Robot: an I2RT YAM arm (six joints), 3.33 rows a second.
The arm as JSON. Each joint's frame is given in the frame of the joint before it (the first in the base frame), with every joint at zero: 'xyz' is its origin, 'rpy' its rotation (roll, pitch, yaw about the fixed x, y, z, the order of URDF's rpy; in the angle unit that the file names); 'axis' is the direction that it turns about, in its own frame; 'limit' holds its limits. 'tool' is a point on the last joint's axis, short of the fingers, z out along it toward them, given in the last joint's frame.
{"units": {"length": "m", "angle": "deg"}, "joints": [
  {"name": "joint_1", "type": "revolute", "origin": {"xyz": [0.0, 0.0, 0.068], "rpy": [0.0, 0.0, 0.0]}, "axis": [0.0, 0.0, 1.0], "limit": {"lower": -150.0, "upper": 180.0}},
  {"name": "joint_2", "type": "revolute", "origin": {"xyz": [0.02, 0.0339, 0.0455], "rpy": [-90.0, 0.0, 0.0]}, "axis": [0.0, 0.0, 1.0], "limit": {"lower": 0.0, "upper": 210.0}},
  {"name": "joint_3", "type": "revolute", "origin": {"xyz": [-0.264, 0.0, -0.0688], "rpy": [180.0, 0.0, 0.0]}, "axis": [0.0, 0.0, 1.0], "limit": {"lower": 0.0, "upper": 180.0}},
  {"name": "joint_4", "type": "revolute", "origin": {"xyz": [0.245, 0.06, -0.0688], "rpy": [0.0, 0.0, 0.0]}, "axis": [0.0, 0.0, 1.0], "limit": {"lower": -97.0, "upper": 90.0}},
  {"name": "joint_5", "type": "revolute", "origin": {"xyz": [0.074, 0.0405, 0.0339], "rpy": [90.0, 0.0, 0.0]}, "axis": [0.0, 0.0, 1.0], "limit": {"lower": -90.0, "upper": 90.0}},
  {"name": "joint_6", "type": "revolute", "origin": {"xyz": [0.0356, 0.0, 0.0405], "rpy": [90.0, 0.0, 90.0]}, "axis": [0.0, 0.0, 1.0], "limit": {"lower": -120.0, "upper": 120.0}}
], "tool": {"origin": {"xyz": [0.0, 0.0, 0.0], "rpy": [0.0, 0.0, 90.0]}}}
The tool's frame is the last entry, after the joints.
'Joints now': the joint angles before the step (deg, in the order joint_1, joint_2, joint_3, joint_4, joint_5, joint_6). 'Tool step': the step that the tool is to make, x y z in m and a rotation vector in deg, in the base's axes. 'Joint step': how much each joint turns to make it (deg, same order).
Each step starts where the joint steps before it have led.
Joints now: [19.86, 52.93, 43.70, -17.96, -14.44, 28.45]
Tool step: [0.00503, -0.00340, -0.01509, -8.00, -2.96, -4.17]
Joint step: [-0.07, 0.79, -2.66, 2.46, 7.60, -5.74]
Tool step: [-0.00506, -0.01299, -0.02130, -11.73, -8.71, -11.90]
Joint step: [-0.03, -3.37, -7.81, 8.91, 16.81, -7.36]
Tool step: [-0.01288, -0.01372, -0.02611, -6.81, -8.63, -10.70]
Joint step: [-0.25, -4.85, -10.57, 13.12, 13.01, -5.38]
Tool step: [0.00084, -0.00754, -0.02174, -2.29, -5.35, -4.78]
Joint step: [-1.59, 2.01, -7.05, 14.81, 4.01, -3.35]
